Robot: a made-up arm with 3 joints. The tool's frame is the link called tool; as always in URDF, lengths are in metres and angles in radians. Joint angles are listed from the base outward. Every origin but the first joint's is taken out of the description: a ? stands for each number. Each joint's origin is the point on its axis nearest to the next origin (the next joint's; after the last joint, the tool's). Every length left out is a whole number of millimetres.
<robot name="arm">
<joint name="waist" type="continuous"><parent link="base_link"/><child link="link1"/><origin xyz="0.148 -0.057 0.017" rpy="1.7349 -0.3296 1.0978"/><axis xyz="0 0 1"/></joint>
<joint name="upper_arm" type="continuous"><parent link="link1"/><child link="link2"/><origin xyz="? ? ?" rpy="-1.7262 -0.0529 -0.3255"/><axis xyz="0 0 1"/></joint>
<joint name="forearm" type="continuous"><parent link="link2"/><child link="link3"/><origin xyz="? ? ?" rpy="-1.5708 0 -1.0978"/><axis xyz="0 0 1"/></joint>
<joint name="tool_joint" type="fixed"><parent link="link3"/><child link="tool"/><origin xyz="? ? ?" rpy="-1.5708 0 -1.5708"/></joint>
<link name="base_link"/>
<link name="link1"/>
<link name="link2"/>
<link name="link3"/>
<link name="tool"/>
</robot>
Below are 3 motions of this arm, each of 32 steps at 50 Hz.
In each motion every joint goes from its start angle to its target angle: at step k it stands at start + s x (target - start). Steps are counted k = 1, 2, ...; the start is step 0. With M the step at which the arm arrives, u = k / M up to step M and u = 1 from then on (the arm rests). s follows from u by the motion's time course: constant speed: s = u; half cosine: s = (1 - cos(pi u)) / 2; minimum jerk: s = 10 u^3 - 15 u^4 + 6 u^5.
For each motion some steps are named. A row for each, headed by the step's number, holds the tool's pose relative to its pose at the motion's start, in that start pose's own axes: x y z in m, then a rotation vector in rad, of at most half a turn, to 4 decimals.
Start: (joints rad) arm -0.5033 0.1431 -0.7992
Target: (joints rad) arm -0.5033 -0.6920 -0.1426
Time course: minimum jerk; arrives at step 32
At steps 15, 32:
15: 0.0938 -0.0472 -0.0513 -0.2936 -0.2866 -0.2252
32: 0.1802 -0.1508 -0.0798 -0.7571 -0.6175 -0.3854

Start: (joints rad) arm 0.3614 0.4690 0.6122
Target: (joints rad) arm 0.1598 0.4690 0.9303
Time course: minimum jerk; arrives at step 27
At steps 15, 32:
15: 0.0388 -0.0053 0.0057 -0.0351 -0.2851 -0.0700
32: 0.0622 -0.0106 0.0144 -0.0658 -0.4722 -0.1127

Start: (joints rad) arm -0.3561 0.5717 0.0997
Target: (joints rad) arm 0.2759 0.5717 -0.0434
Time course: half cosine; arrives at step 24
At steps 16, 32:
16: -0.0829 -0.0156 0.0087 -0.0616 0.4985 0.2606
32: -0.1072 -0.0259 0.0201 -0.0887 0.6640 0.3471

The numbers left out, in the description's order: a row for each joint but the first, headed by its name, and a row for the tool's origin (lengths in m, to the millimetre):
upper_arm: 0.044 -0.052 0
forearm: -0.223 -0.14 0
tool: -0.108 -0.022 0

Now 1 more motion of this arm.
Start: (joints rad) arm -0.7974 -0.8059 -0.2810
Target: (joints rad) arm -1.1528 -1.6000 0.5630
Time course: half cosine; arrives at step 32
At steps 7, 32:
7: 0.0214 -0.0070 -0.0166 -0.0733 -0.0791 -0.0546
32: 0.1169 -0.1178 -0.1121 -0.7674 -0.5479 -0.1508

